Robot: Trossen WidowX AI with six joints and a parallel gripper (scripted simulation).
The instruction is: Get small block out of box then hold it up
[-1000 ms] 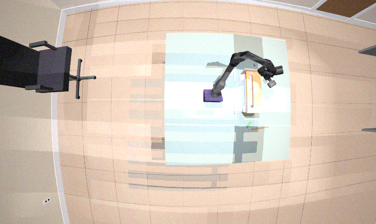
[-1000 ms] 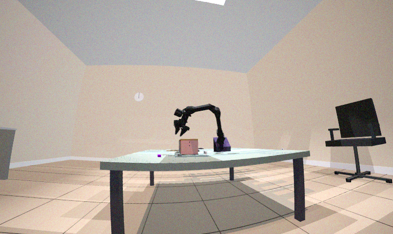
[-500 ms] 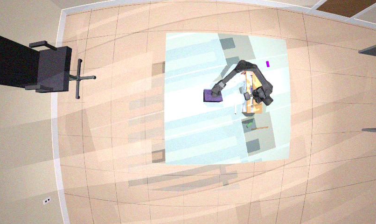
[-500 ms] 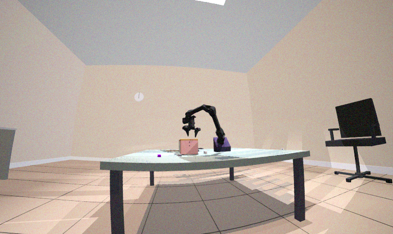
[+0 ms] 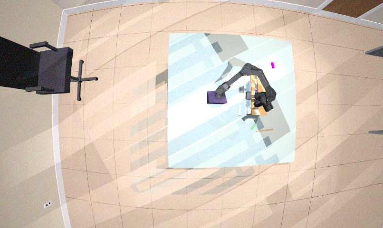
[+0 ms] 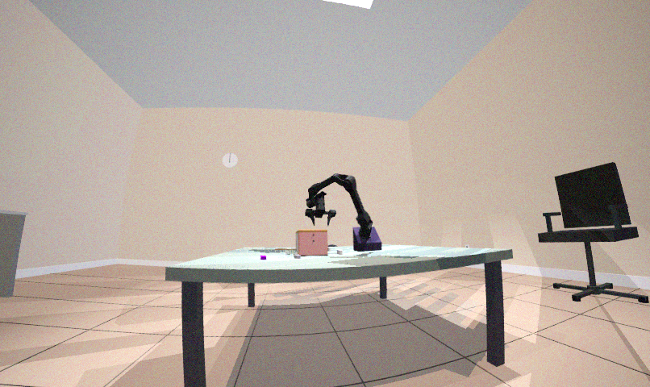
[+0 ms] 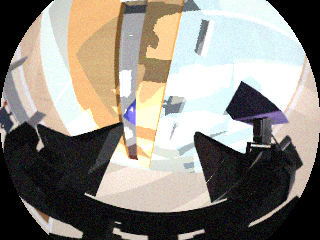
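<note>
Right now the orange box is 4 cm ahead of my gripper tip, 1 cm to the left of it and 10 cm below it. The rest, counted from my gripper tip: blue block 5 cm ahead, 3 cm to the left, 7 cm below; green piece 6 cm ahead, 29 cm to the right, 15 cm below; thin orange stick 18 cm ahead, 34 cm to the right, 16 cm below.
</note>
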